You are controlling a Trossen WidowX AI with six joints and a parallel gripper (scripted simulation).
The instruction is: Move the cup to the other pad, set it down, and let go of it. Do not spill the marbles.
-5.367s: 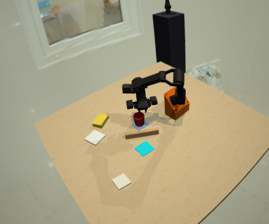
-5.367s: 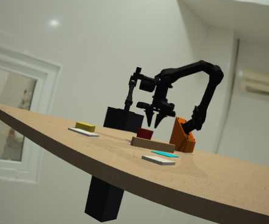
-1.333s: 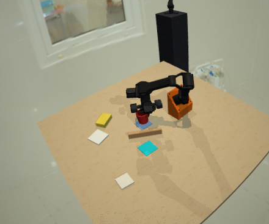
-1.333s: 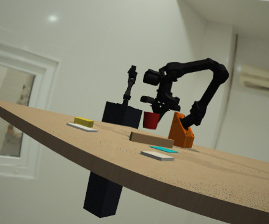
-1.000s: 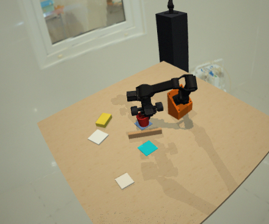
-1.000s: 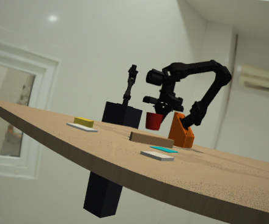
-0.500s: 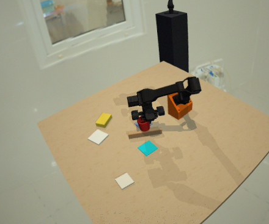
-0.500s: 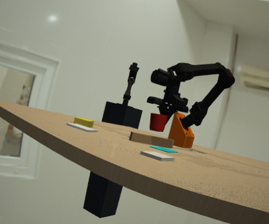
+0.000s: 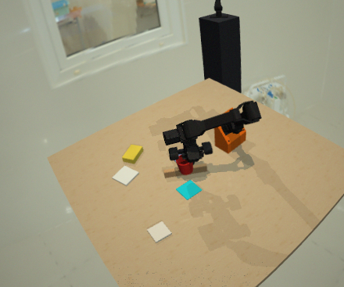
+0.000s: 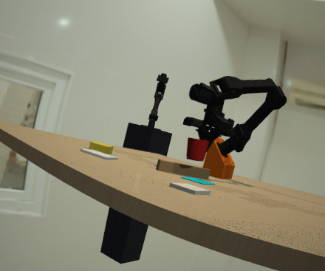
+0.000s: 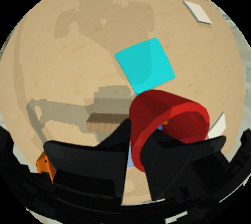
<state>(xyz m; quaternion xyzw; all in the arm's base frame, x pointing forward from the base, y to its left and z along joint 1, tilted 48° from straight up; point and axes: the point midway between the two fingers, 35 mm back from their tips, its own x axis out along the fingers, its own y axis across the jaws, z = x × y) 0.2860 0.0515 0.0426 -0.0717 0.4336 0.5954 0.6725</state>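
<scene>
My gripper tip is now 11 cm above the cyan pad, 6 cm short of it and 4 cm to the right of it. From my gripper tip the other things lie so: wooden bar: 9 cm below, 5 cm to the right; red cup: 3 cm ahead, 2 cm to the right; blue pad: 15 cm to the right, 11 cm below, 5 cm behind.
</scene>
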